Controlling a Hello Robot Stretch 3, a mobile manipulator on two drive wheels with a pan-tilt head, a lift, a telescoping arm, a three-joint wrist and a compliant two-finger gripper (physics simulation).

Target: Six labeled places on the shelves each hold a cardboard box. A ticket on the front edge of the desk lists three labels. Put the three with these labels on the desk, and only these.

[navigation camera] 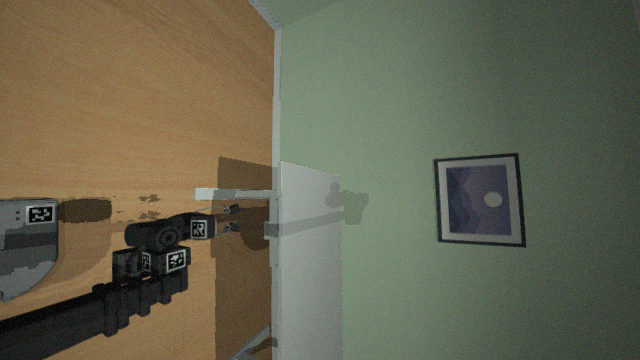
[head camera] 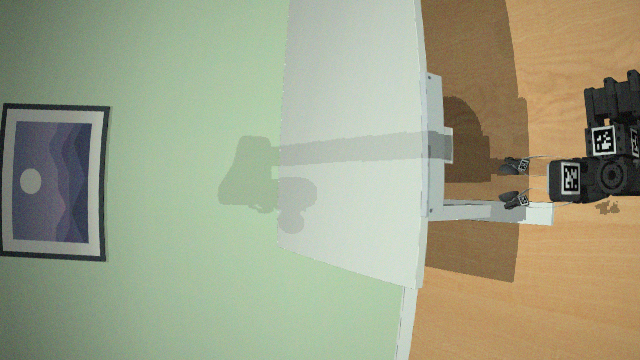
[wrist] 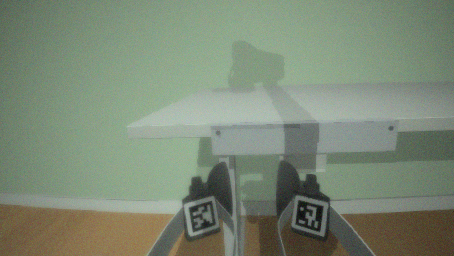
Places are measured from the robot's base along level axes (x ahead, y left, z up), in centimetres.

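Pixels of known places: gripper, between the fingertips: [navigation camera: 240, 217] [head camera: 501, 183] [wrist: 252, 180].
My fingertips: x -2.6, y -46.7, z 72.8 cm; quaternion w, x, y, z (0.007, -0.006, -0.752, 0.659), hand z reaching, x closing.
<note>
Behind a point stands the place of what it marks.
The white desk [head camera: 350, 75] @(z 72.1, x -33.5, y -97.6 cm) [navigation camera: 311, 300] @(z 72.1, x -55.2, y -94.3 cm) [wrist: 370, 102] @(z 72.1, x -32.5, y -86.1 cm) stands against the green wall; its top shows no box. A pale bar with two screws [head camera: 434, 105] @(z 69.7, x -19.9, y -67.3 cm) [wrist: 250, 142] @(z 69.1, x -3.2, y -68.0 cm) runs along its front edge. A small white ticket [head camera: 448, 134] @(z 64.6, x -14.4, y -68.5 cm) [navigation camera: 268, 230] @(z 65.6, x -11.9, y -68.6 cm) [wrist: 321, 163] @(z 64.7, x -15.2, y -68.5 cm) hangs below the bar, partly in shadow; its writing cannot be read. My gripper [head camera: 508, 182] @(z 72.8, x -2.6, y -46.7 cm) [navigation camera: 231, 218] @(z 72.8, x -2.6, y -46.7 cm) [wrist: 252, 180] @(z 72.8, x -2.6, y -46.7 cm) is open and empty, in front of the desk, with its fingertips below the level of the top in the wrist view. The shelves and the cardboard boxes do not show in these views.
A desk leg with a long foot [head camera: 540, 214] [navigation camera: 204, 194] stands close to the fingers. A framed picture [head camera: 52, 182] @(z 160.2, x -3.5, y -147.7 cm) [navigation camera: 479, 200] @(z 162.4, x -4.1, y -147.6 cm) hangs on the wall above the desk. The robot's base [navigation camera: 30, 270] @(z 16.0, x -17.8, y -11.0 cm) and arm [navigation camera: 65, 315] @(z 87.2, x -8.5, y -7.3 cm) show at the left of the navigation view.
</note>
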